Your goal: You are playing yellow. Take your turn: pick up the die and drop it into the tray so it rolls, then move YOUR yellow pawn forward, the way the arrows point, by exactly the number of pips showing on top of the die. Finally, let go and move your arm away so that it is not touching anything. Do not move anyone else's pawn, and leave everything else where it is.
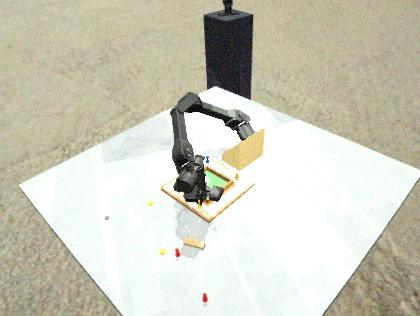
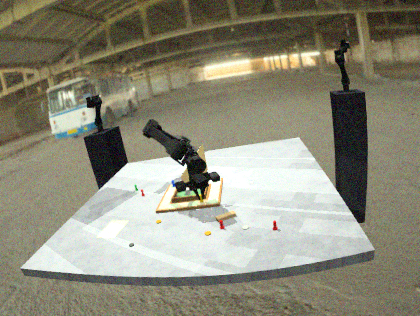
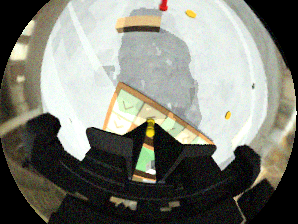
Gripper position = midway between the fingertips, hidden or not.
My gripper point(image 3: 150, 124) holds a yellow pawn.
